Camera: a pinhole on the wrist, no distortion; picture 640 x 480 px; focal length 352.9 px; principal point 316.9 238.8 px. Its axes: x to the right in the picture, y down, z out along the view. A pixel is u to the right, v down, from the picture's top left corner.
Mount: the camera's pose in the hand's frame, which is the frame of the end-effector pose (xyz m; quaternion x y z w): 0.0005 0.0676 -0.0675 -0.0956 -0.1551 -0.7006 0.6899
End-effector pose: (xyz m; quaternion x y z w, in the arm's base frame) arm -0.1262 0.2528 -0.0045 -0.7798 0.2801 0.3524 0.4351
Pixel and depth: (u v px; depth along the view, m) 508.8 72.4 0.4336
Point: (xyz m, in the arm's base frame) -0.3934 0.6376 0.0408
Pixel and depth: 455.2 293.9 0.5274
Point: -0.3032 0.6627 -0.2475
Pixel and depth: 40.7 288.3 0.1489
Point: -0.2987 0.1735 -0.1370
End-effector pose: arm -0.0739 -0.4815 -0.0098 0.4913 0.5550 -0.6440 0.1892
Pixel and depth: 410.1 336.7 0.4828
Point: -0.2082 -0.8859 -0.1921
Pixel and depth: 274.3 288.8 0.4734
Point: -0.0141 -0.8862 -0.2232
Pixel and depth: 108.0 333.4 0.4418
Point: 0.1424 -0.8378 -0.3596
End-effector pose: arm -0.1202 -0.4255 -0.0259 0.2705 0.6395 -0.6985 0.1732
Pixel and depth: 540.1 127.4 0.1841
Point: -0.0687 -0.5743 0.0062
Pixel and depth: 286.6 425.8 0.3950
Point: -0.1703 -0.7393 -0.3116
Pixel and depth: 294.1 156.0 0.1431
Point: -0.0203 -0.5047 -0.0982
